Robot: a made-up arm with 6 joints. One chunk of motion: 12 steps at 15 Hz.
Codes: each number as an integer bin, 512 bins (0 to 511) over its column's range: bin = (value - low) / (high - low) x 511, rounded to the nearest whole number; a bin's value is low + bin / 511 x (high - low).
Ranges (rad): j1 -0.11..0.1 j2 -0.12..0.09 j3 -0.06..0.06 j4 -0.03..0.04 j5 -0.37..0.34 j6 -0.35..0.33
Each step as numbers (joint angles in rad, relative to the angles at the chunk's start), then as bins.
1 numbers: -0.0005 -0.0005 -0.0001 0.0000 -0.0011 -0.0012
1 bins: 266 291 255 219 266 262
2 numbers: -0.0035 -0.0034 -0.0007 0.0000 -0.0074 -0.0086
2 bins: 259 284 253 219 261 257
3 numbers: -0.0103 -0.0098 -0.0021 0.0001 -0.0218 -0.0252
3 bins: 243 268 247 220 251 244
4 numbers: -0.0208 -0.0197 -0.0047 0.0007 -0.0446 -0.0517
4 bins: 217 244 235 224 234 224
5 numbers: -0.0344 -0.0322 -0.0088 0.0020 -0.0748 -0.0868
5 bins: 184 214 218 234 212 198
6 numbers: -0.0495 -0.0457 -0.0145 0.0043 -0.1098 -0.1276
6 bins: 147 181 194 250 187 167
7 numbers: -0.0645 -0.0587 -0.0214 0.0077 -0.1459 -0.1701
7 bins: 111 149 164 275 161 135
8 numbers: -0.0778 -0.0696 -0.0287 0.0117 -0.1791 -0.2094
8 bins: 78 123 133 304 137 106
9 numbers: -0.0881 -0.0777 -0.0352 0.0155 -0.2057 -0.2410
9 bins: 53 103 106 332 118 82
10 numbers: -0.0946 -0.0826 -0.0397 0.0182 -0.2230 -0.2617
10 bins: 37 91 86 352 106 66
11 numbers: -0.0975 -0.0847 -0.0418 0.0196 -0.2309 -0.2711
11 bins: 30 86 78 362 100 59
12 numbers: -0.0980 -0.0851 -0.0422 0.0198 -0.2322 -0.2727
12 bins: 29 85 76 364 99 58
